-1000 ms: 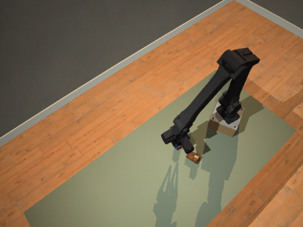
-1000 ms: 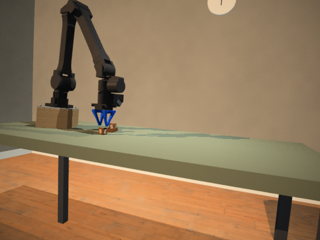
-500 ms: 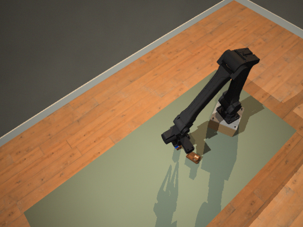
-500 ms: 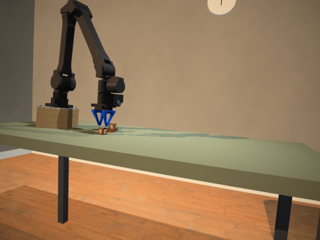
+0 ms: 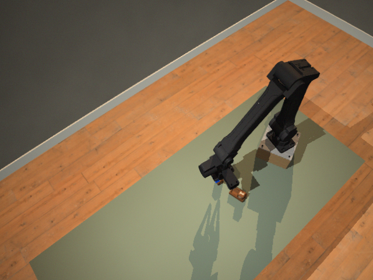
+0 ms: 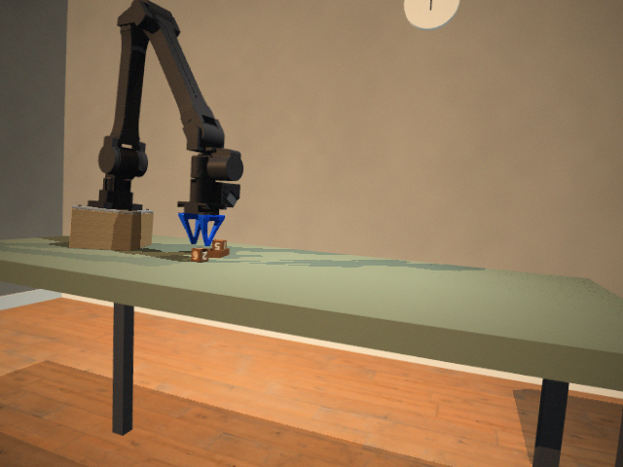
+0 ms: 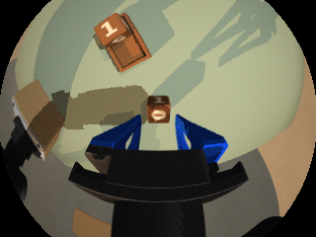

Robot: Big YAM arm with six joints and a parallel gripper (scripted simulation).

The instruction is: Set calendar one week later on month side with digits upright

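Now: the brown digit cube 30 mm below my hand. Round my hand: brown tray (40 mm behind, 100 mm to the left, 40 mm below).
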